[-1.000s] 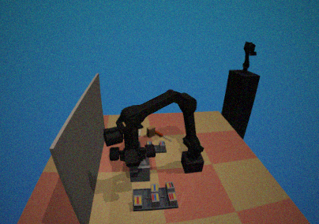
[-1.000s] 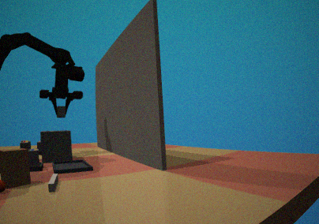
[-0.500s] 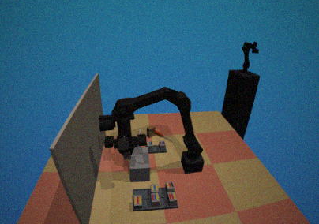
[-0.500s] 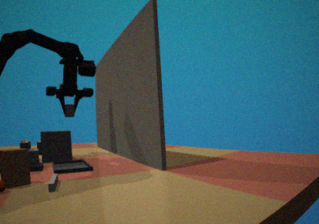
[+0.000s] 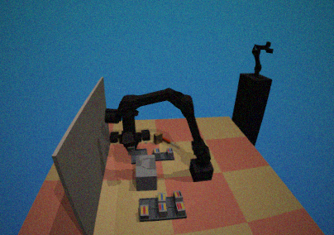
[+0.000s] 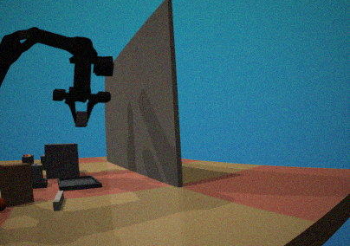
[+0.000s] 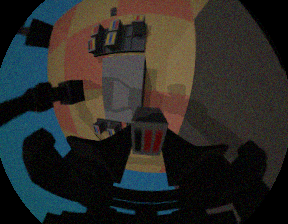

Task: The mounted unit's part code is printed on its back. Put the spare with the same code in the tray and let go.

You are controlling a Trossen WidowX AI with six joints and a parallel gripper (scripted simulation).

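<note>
The dark tray lies 16 cm below my gripper tip, 14 cm to the right of it and 6 cm behind it. From my gripper tip the other things lie so: brown block: 25 cm to the right, 21 cm behind, 13 cm below; then mounted unit: 11 cm below, 6 cm to the left, 6 cm behind; then grey wall panel: 17 cm ahead, 6 cm above, 1 cm to the left.
</note>
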